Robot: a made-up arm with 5 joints.
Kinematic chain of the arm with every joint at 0, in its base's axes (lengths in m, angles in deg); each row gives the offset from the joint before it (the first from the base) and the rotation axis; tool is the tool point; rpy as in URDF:
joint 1: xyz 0.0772 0 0.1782 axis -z
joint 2: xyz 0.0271 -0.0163 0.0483 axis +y
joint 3: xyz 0.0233 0 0.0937 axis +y
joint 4: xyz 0.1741 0 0.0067 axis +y
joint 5: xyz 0.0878 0.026 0 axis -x
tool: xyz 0 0 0 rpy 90 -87.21 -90
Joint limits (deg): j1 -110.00..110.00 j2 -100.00..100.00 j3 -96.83..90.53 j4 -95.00..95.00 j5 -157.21..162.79
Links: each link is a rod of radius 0.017 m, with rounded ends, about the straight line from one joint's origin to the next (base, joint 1, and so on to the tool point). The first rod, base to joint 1, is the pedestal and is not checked.
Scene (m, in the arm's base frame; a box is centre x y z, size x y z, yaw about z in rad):
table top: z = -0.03
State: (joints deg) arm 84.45 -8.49 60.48 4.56 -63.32
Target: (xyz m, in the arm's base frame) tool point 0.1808 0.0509 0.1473
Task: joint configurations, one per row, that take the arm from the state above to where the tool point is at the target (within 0.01 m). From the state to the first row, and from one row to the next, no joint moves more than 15 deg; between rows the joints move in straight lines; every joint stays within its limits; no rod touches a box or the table.
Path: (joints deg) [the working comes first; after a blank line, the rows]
Joints at the target: -21.34 -32.64 65.40 78.04 -63.32
Straight joint move there: clear.

1: 71.23 -11.51 61.10 13.74 -63.32
2: 58.00 -14.53 61.71 22.93 -63.32
3: 44.78 -17.54 62.33 32.11 -63.32
4: 31.55 -20.56 62.94 41.30 -63.32
5: 18.33 -23.58 63.56 50.48 -63.32
6: 5.10 -26.60 64.17 59.67 -63.32
7: -8.12 -29.62 64.79 68.85 -63.32
8: -21.34 -32.64 65.40 78.04 -63.32

